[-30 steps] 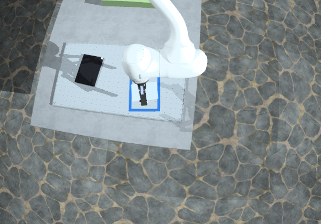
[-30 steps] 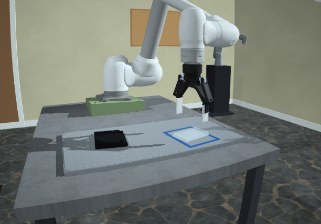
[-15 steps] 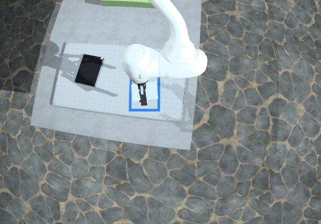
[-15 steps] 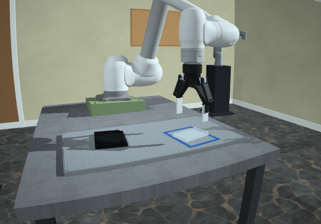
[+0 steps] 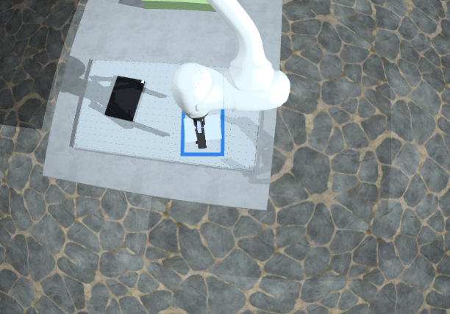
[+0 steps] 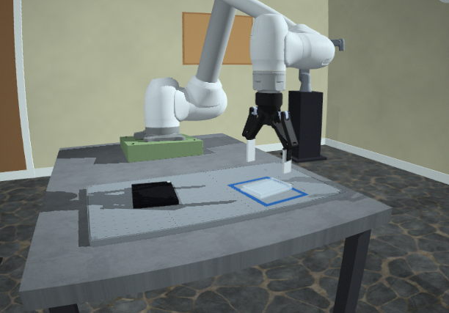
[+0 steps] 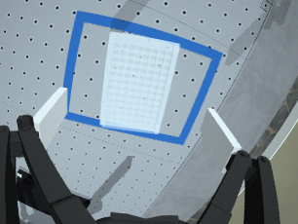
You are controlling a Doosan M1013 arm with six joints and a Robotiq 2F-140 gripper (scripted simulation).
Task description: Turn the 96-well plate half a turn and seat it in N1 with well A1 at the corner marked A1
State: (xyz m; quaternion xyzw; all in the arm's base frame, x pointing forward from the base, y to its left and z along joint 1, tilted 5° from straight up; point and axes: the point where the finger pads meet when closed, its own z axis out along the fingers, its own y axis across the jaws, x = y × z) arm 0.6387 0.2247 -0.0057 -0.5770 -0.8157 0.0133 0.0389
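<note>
The 96-well plate is 8 cm below my hand. From my hand the other things lie so: white A1 mark (13 cm behind, 27 cm to the right, 7 cm below); black plate nest N1 (5 cm behind, 32 cm to the right, 8 cm below).
</note>
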